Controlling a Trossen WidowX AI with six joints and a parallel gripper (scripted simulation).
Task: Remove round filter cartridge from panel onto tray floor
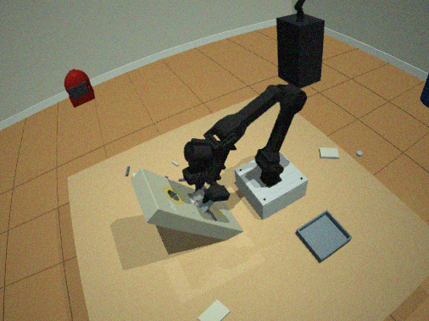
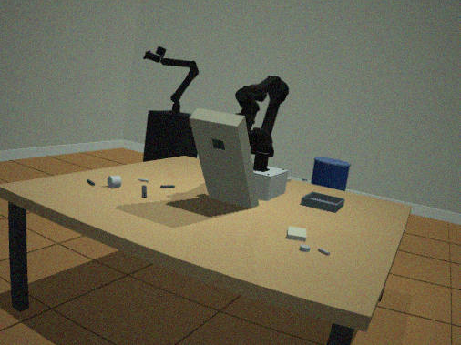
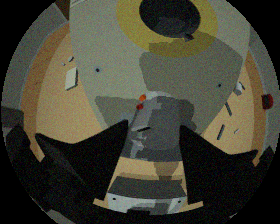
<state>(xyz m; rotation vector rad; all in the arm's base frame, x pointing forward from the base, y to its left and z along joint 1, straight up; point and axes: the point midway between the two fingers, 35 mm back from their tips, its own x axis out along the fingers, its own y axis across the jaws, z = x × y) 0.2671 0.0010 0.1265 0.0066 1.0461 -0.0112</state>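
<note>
Right now my gripper tip is 5 cm short of the grey service panel and 2 cm above it. From my gripper tip the other things lie so: round filter cartridge: right at my gripper tip; then tray: 33 cm behind, 28 cm to the left, 19 cm below.
</note>
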